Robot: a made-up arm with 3 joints. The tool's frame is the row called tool.
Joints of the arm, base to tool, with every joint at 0 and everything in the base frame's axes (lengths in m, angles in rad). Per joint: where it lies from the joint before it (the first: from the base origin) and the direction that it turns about. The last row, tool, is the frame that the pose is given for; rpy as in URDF.
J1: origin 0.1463 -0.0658 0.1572 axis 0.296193 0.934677 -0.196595
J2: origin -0.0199 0.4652 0.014 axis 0 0 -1
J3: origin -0.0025 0.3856 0.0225 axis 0 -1 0
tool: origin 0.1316 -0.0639 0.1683 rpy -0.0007 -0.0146 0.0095
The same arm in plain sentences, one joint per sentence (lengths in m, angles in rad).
The arm has three revolute joints in a row. What follows holds with every joint at zero, and every direction is one of the base frame's. Joint 1 is mounted 0.1463 m along +x and 0.0658 m along -y and 0.1572 m along +z from the base frame's origin and rotates about the direction (0.296193, 0.934677, -0.196595). Joint 2 is mounted 0.0199 m along -x and 0.4652 m along +y and 0.014 m along +z from joint 1 and rotates about -z. Joint 3 is mounted 0.0025 m along -x and 0.3856 m along +y and 0.0225 m along +z from joint 2 and rotates about -y. The tool frame, which is the frame that the pose is given for, is mounted 0.1316 m along +x and 0.0639 m along -y and 0.1683 m along +z from joint 3; its axes are the base frame's turned by roll -0.0007, pitch -0.0146 and yaw 0.0095 rad (as in URDF: about the fixed x, then y, then z).
